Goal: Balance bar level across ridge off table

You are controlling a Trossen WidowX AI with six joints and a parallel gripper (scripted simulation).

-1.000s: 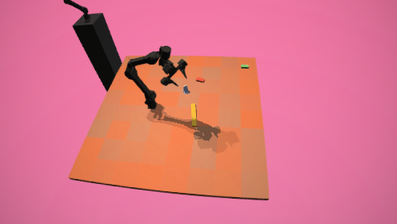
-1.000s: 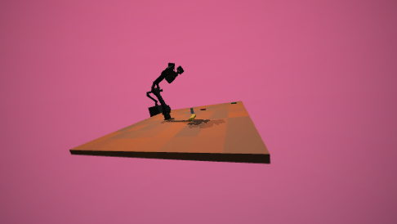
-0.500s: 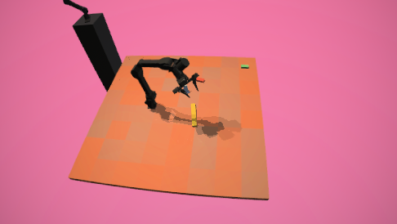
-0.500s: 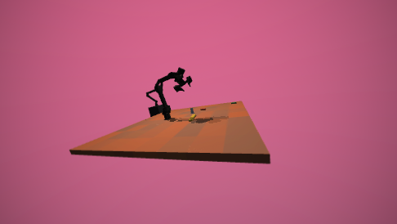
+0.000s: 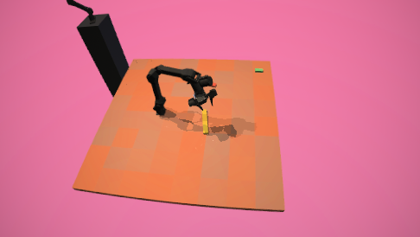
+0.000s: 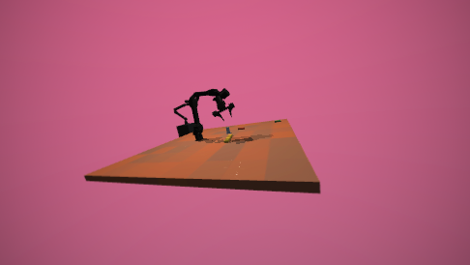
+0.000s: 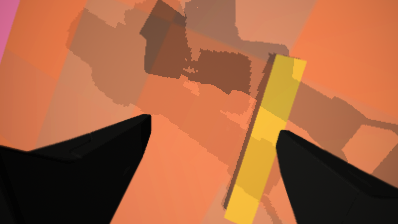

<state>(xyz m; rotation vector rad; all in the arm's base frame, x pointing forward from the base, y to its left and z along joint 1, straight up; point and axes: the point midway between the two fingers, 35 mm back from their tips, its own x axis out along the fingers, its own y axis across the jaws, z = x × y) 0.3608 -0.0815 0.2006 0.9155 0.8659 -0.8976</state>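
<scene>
Now: the yellow bar 160 mm below my gripper tip, 30 mm behind it and 20 mm to the left of it. The rest, counted from my gripper tip: small red block 390 mm to the left, 160 mm below, 20 mm behind; green block 590 mm to the left, 370 mm ahead, 160 mm below.
</scene>
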